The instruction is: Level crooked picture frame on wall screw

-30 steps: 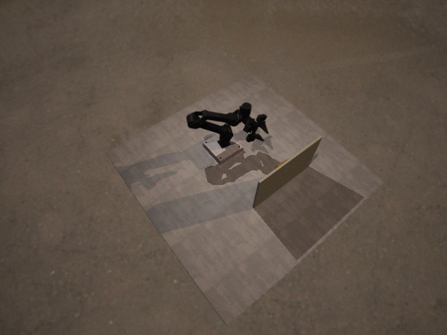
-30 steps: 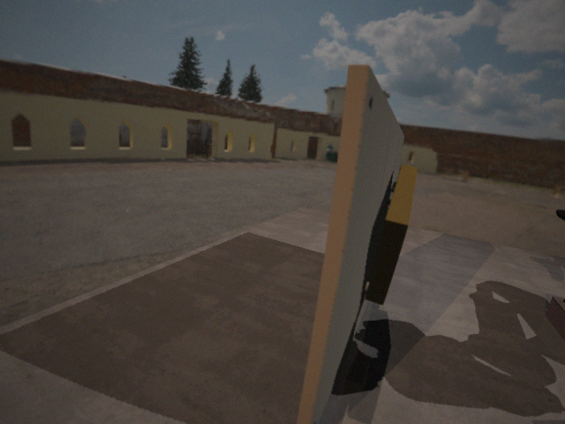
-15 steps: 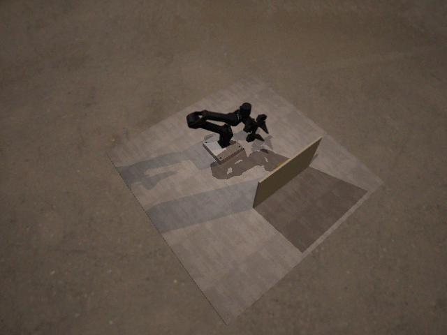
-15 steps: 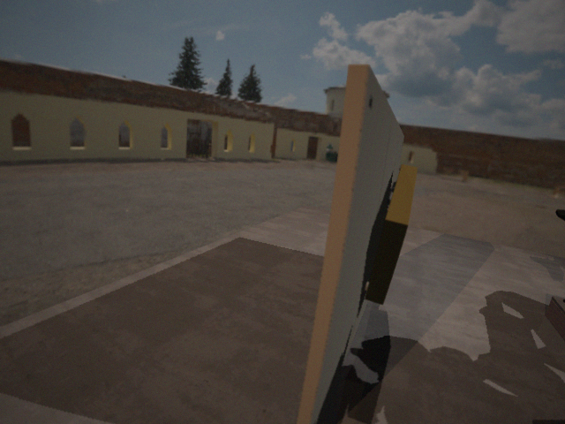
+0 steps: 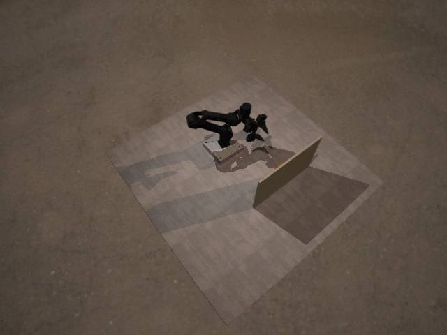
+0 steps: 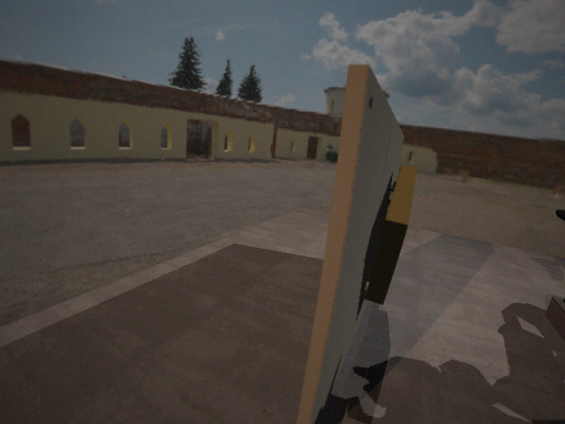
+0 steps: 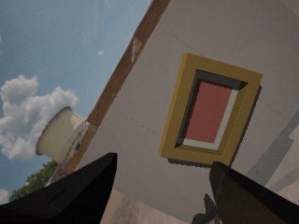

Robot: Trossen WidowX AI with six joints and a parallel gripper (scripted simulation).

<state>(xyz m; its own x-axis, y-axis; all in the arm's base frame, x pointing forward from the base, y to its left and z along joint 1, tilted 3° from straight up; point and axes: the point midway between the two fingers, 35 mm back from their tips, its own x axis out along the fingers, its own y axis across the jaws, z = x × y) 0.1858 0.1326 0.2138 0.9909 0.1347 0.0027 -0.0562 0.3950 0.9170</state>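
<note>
The picture frame lies 200 mm ahead of my gripper tip and 90 mm below it. Also, from my gripper tip: wall panel 210 mm ahead, 10 mm to the left, 90 mm below.
</note>
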